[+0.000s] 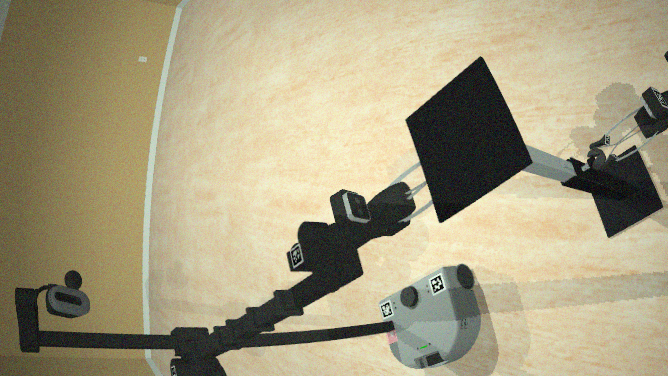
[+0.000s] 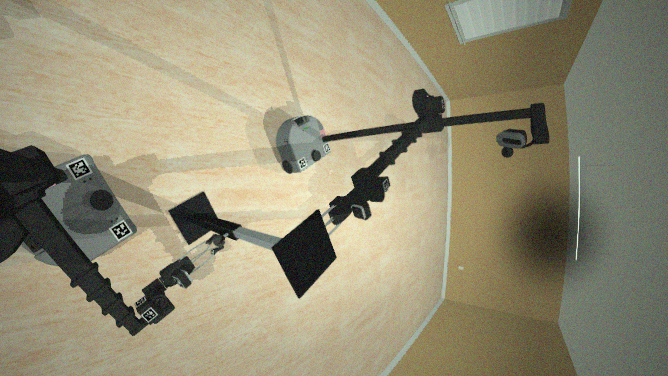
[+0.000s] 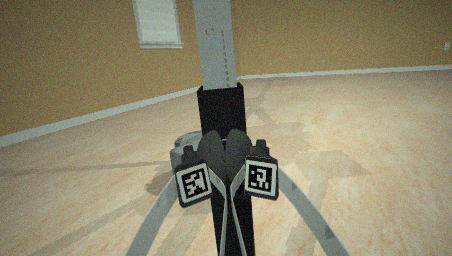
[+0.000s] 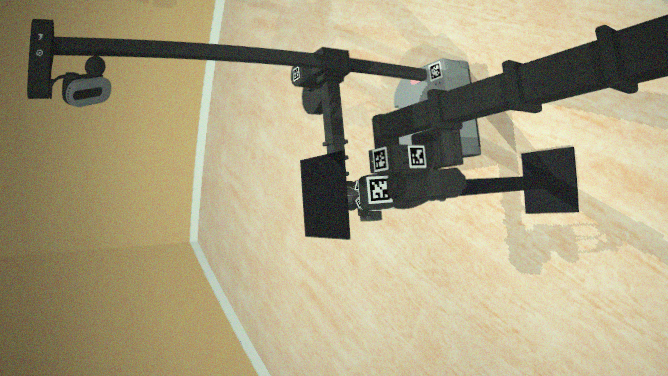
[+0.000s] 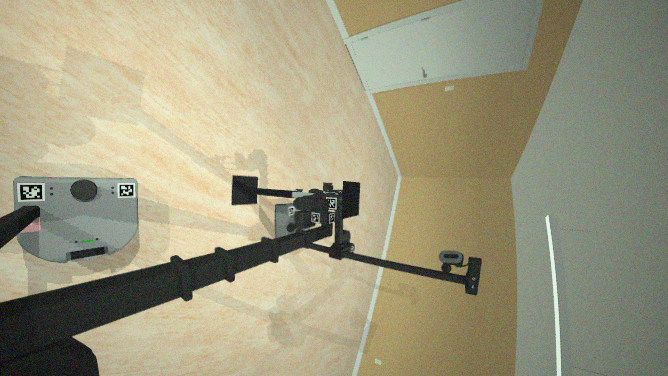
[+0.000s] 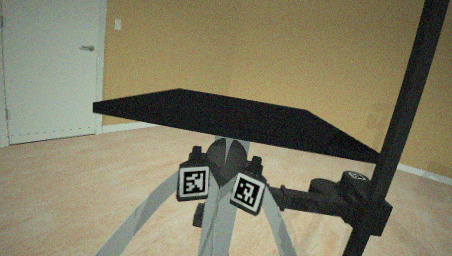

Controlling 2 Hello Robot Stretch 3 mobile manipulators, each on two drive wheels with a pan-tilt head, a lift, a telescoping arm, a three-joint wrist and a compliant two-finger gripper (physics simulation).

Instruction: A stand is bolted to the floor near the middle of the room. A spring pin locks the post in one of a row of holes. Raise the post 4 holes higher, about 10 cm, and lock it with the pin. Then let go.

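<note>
The stand has a black top plate (image 1: 467, 145) (image 2: 305, 255) (image 4: 325, 197) (image 6: 225, 112) on a grey post (image 1: 550, 162) (image 2: 255, 236) (image 3: 215, 55). A row of small holes shows on the post above the black sleeve (image 3: 222, 110) (image 4: 495, 185). The r1 gripper (image 3: 226, 148) (image 2: 216, 242) is shut on the pin's knob at the sleeve's front; its fingertips hide most of the knob. Whether the pin sits in a hole cannot be seen. The r2 gripper (image 6: 227, 155) is shut, its fingertips together in front of the post, under the top plate; contact with the plate is unclear.
The stand's square base plate (image 2: 187, 215) (image 5: 245, 190) lies on the floor. The r2 base (image 1: 430, 320) (image 2: 300, 142) and r1 base (image 2: 82, 200) stand around it. The r1 mast (image 6: 407, 95) rises close beside the top plate. A white door (image 6: 52, 70) is in the wall.
</note>
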